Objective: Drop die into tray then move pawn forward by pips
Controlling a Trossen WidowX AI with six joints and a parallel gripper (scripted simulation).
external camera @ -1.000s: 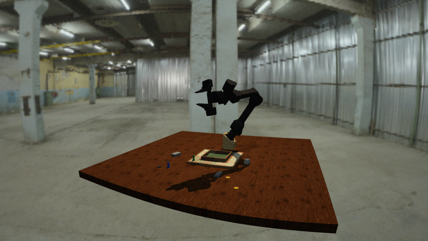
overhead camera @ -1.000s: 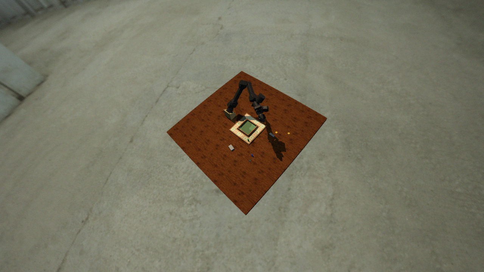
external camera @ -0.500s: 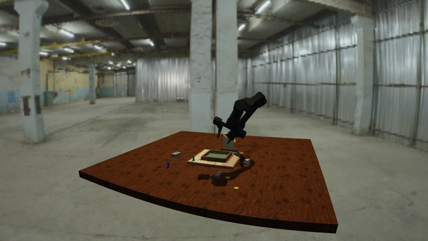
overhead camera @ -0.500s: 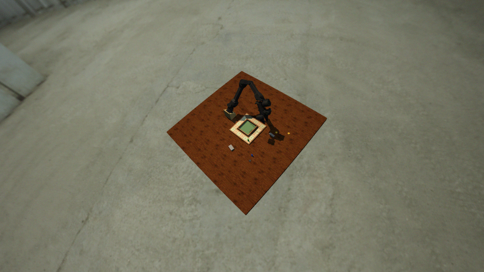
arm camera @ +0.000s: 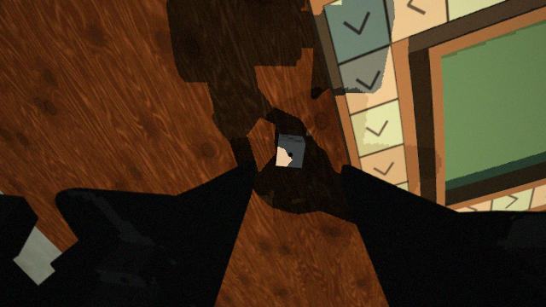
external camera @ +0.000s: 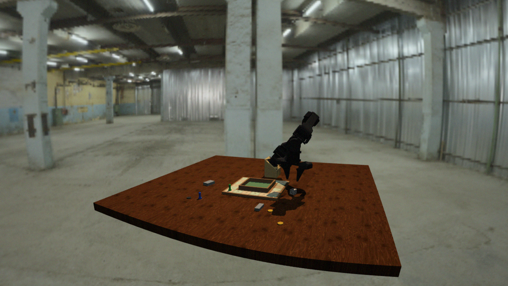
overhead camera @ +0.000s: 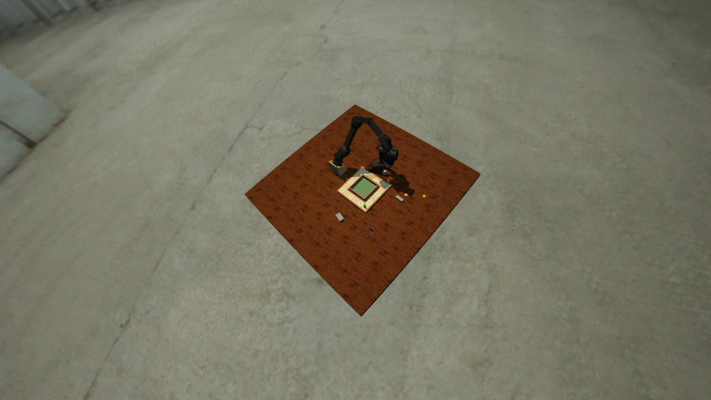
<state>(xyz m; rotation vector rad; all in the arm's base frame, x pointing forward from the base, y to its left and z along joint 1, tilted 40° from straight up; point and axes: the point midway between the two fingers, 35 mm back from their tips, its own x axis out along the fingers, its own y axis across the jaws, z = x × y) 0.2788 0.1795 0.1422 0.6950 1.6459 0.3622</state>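
My gripper tip is now 1 cm past the die and 6 cm above it. Round my gripper tip: green dice tray 1 cm behind, 20 cm to the right, 7 cm below; green pawn 11 cm ahead, 29 cm to the right, 5 cm below; blue pawn 26 cm ahead, 37 cm to the right, 6 cm below.
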